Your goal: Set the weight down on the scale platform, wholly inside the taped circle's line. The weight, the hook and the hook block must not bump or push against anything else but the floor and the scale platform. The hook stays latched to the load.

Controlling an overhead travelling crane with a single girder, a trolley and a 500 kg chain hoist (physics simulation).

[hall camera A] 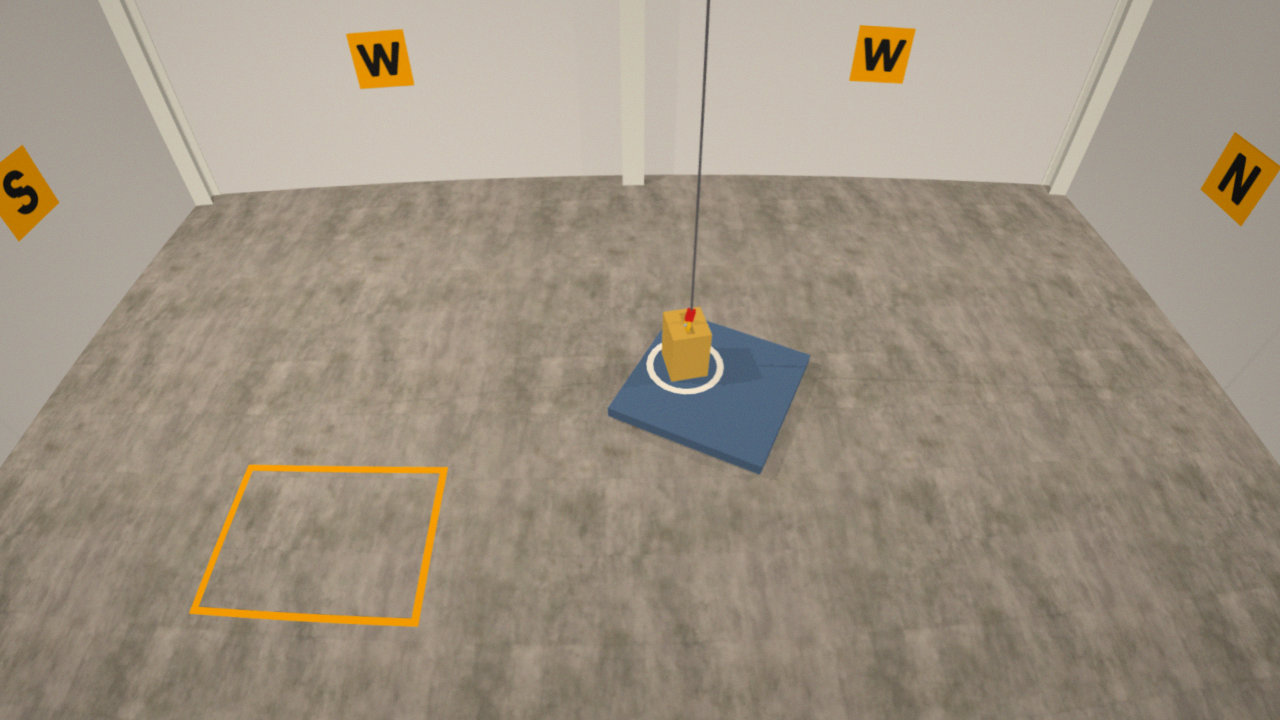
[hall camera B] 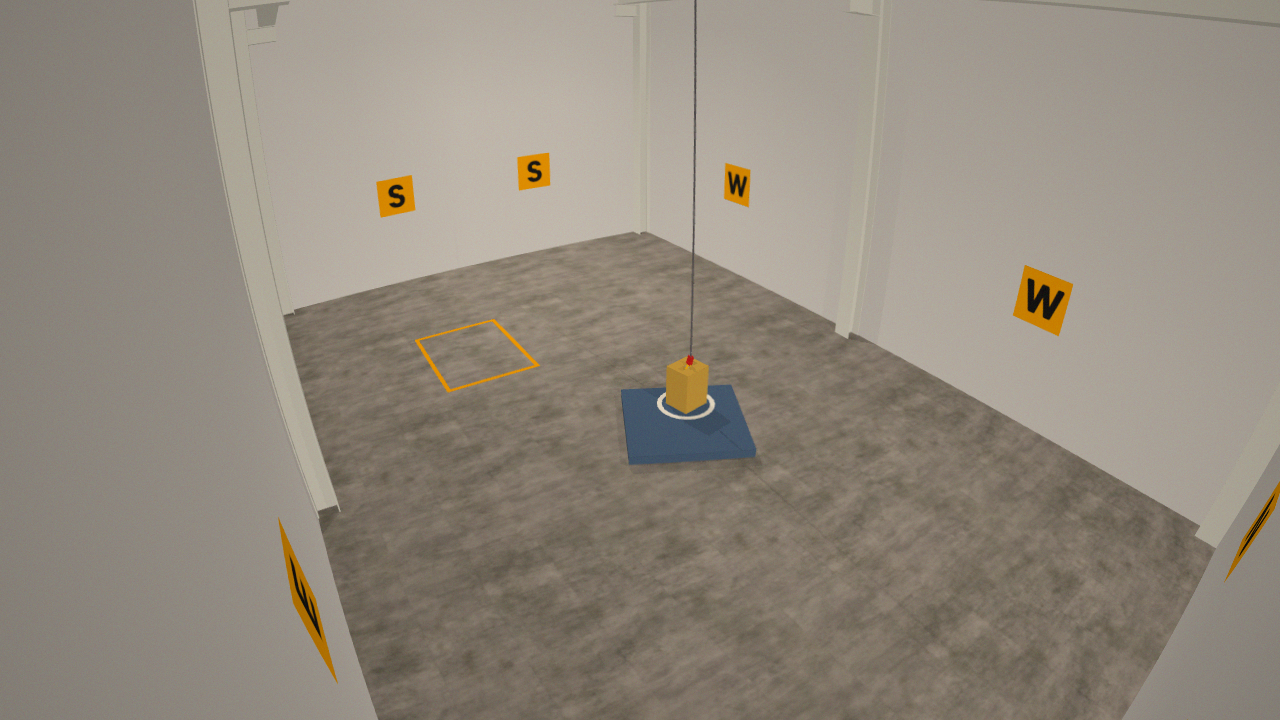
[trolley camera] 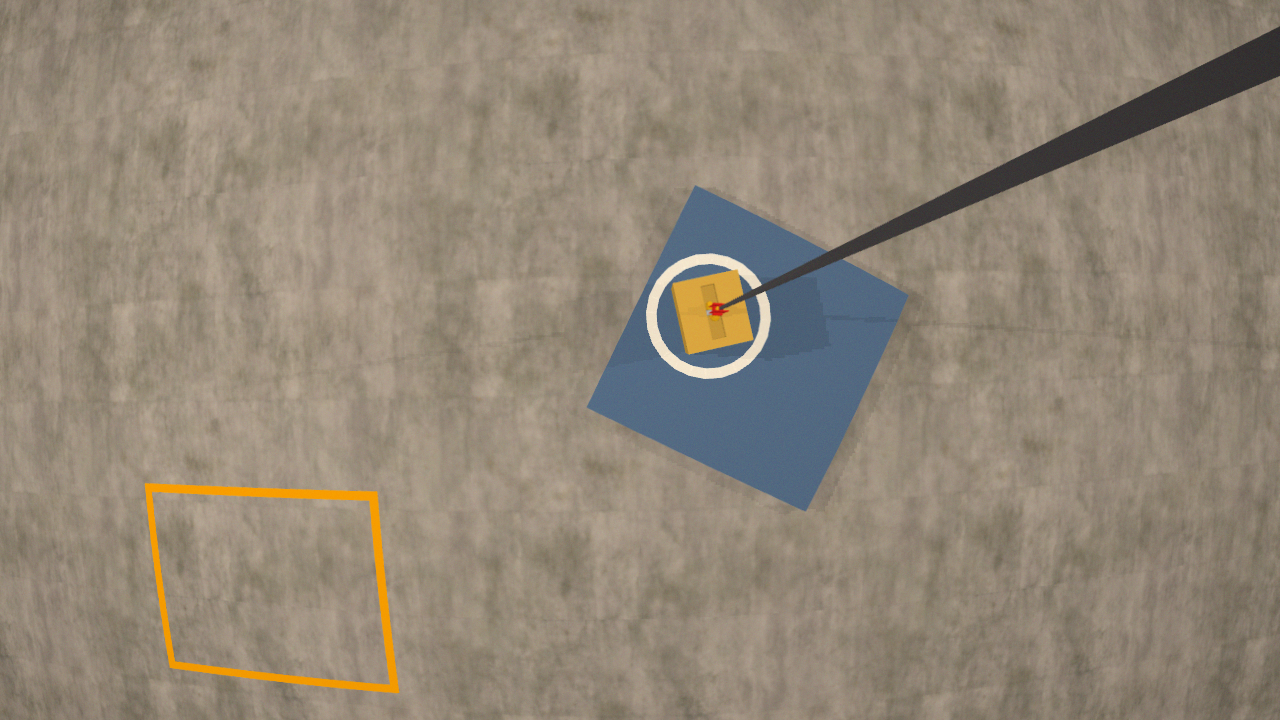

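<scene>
The weight (hall camera A: pixel 687 360) (hall camera B: pixel 686 392) (trolley camera: pixel 691 315), a yellow block, stands upright on the blue scale platform (hall camera A: pixel 716 420) (hall camera B: pixel 680 443) (trolley camera: pixel 787 429). It looks to be resting on the surface. Its base appears inside the white taped circle (hall camera A: pixel 685 390) (hall camera B: pixel 686 416) (trolley camera: pixel 708 373); in the trolley view its lower right top corner comes near the line. The base's far side is hidden. My hook (hall camera A: pixel 689 324) (hall camera B: pixel 689 366) (trolley camera: pixel 713 310) is latched to the top of the weight. The red hook block (hall camera A: pixel 690 315) (hall camera B: pixel 690 360) (trolley camera: pixel 718 308) leans a little above it.
An orange outlined rectangle (hall camera A: pixel 431 546) (hall camera B: pixel 432 365) (trolley camera: pixel 384 591) is marked on the floor, well apart from the platform. The chain (hall camera A: pixel 699 179) (hall camera B: pixel 693 179) (trolley camera: pixel 966 197) runs up from the hook block. Hall walls with letter signs stand around the floor.
</scene>
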